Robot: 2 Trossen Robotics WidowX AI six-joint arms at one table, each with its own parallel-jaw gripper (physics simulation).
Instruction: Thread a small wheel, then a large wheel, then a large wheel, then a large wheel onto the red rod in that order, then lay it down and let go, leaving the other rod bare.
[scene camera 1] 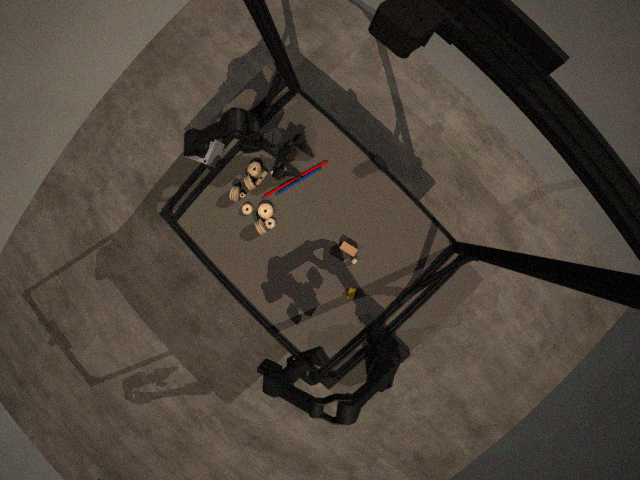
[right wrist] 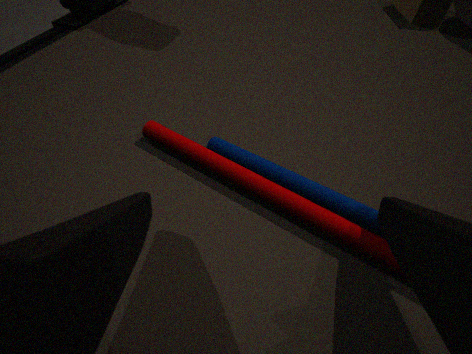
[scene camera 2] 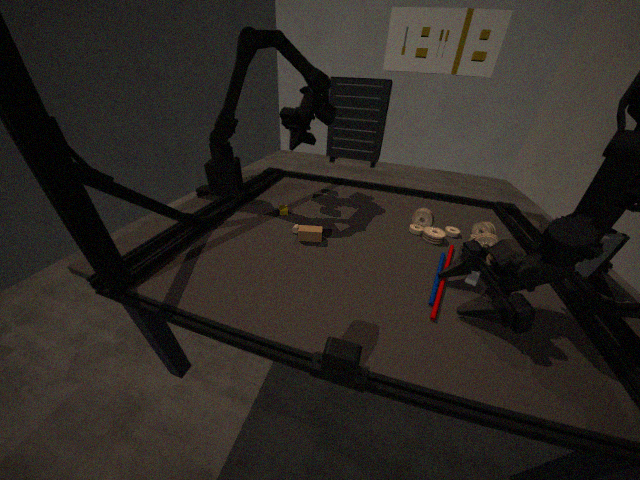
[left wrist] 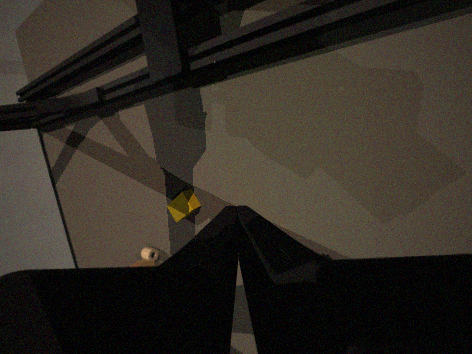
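Where they show: left gripper, fingertip midpoint: (scene camera 1: 322, 347) (scene camera 2: 290, 150) (left wrist: 236, 216); right gripper, fingertip midpoint: (scene camera 1: 307, 168) (right wrist: 265, 205) (scene camera 2: 447, 292); left arm's base, origin of the base link: (scene camera 1: 384, 367) (scene camera 2: 222, 160); right arm's base, origin of the base link: (scene camera 1: 200, 147).
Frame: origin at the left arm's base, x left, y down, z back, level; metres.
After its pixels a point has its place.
The red rod (scene camera 1: 315, 167) @(x -0.588, y 0.099, z -0.497 m) (scene camera 2: 437, 302) @(x -0.595, y 0.099, z -0.491 m) (right wrist: 270, 188) @(x -0.571, y 0.099, z -0.513 m) lies bare on the table, close beside the blue rod (scene camera 1: 305, 177) @(x -0.540, y 0.099, z -0.519 m) (scene camera 2: 436, 279) @(x -0.536, y 0.099, z -0.524 m) (right wrist: 290, 177) @(x -0.561, y 0.099, z -0.508 m), also bare. My right gripper (scene camera 1: 293, 165) (scene camera 2: 450, 293) @(x -0.576, y 0.097, z -0.523 m) (right wrist: 265, 205) @(x -0.576, y 0.097, z -0.523 m) is open and empty, low by the rods; one finger hides part of both in the right wrist view. My left gripper (scene camera 2: 302, 144) (left wrist: 236, 216) @(x -0.005, y -0.038, z -0.240 m) is shut and empty, high above the table. Large wheels (scene camera 1: 261, 207) @(x -0.379, y 0.087, z -0.634 m) (scene camera 2: 434, 239) @(x -0.397, y 0.095, z -0.602 m) and small wheels (scene camera 1: 244, 207) @(x -0.356, y 0.095, z -0.700 m) (scene camera 2: 448, 233) @(x -0.362, y 0.101, z -0.670 m) are grouped near the rods. Another large wheel (scene camera 1: 250, 166) @(x -0.511, y 0.086, z -0.731 m) lies closer to the right arm.
An orange block (scene camera 1: 348, 249) @(x -0.348, y 0.078, z -0.278 m) (scene camera 2: 310, 233) @(x -0.366, y 0.083, z -0.276 m) lies away from the rods, with a small pale cylinder (scene camera 1: 354, 260) @(x -0.318, y 0.089, z -0.243 m) (scene camera 2: 295, 228) @(x -0.324, y 0.092, z -0.240 m) (left wrist: 149, 254) @(x -0.306, y 0.092, z -0.244 m) beside it. A yellow block (scene camera 1: 351, 293) @(x -0.199, y 0.093, z -0.208 m) (scene camera 2: 283, 210) @(x -0.216, y 0.093, z -0.209 m) (left wrist: 184, 205) @(x -0.187, y 0.093, z -0.209 m) lies nearer the left arm. A dark frame edges the table.
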